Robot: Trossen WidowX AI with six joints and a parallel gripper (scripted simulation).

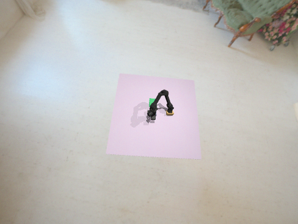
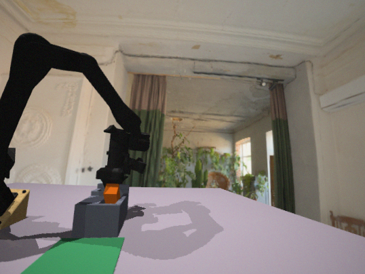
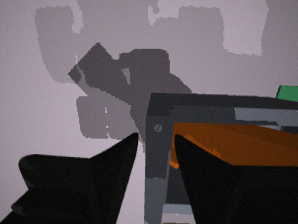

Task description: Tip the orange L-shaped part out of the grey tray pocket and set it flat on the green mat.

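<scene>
My gripper tip is now 1 cm past the orange L-shaped part and 4 cm to the left of it. From my gripper tip the other things lie so: green mat (2 cm behind, 22 cm to the right, 5 cm below).
</scene>
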